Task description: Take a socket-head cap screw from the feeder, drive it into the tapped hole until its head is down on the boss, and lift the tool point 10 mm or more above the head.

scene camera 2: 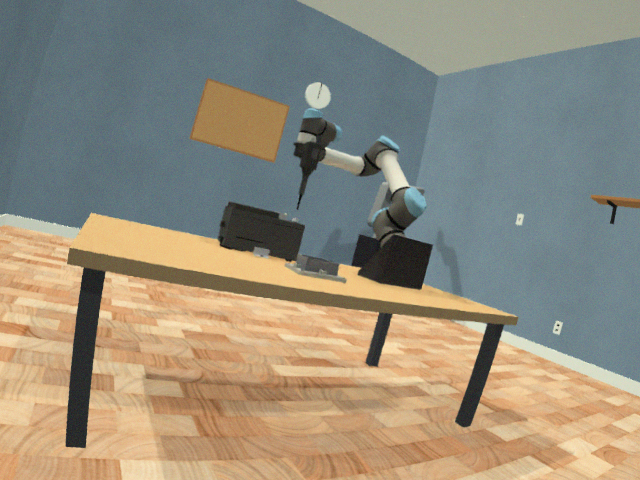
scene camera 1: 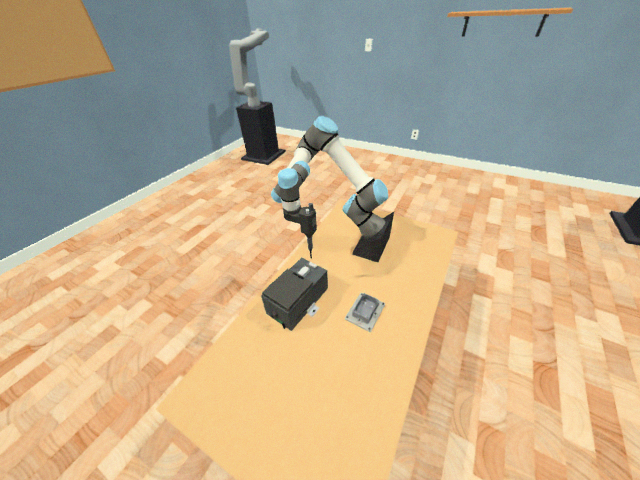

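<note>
A black screw feeder [scene camera 2: 284,242] is what I see here, and I can find the feeder [scene camera 1: 316,275] in scene camera 1 too.
</note>
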